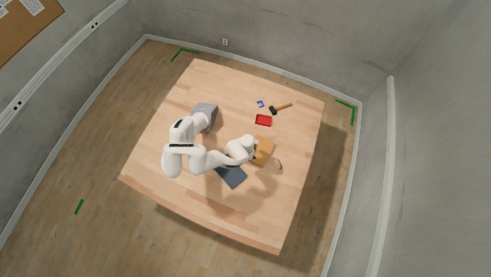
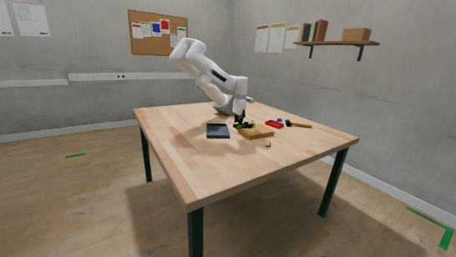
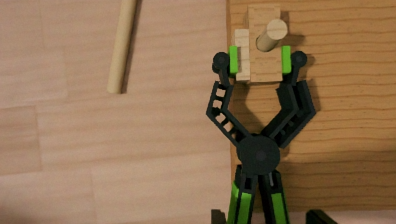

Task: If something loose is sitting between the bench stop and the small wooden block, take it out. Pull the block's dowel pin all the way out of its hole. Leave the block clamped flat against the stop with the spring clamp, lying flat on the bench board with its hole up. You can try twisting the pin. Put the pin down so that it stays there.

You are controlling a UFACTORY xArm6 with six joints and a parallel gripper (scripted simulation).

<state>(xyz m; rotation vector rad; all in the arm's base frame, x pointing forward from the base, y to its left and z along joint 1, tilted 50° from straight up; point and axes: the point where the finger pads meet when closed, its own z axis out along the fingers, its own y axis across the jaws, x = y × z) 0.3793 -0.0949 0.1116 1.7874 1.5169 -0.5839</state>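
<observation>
My gripper is now 30 mm short of the dowel pin, 100 mm to the right of it and 20 mm above it. From my hand the other things lie so: thin wooden stick: 70 mm behind, 140 mm to the left, 80 mm below; then dark flat tray: 80 mm behind, 110 mm to the right, 70 mm below; then wooden block: 30 mm ahead, 100 mm to the left, 40 mm below.
</observation>
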